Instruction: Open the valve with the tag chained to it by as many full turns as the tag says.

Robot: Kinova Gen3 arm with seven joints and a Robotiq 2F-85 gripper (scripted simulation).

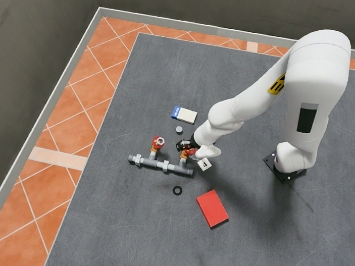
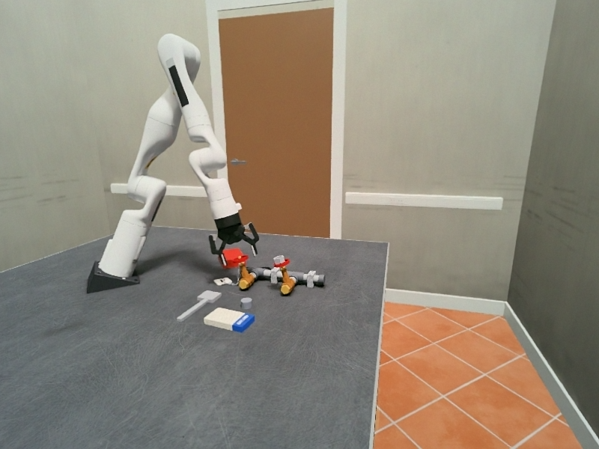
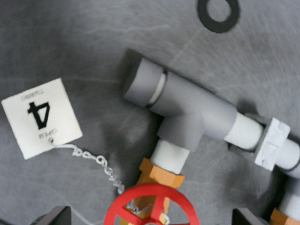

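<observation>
My gripper is now 9 cm above the white tag, 7 cm past it and 2 cm to the right of it. Also, from my hand: grey paddle (13 cm to the right, 9 cm below, 6 cm behind); then blue box (21 cm to the right, 8 cm below, 5 cm ahead); then red block (20 cm to the left, 12 cm behind, 8 cm below).
</observation>
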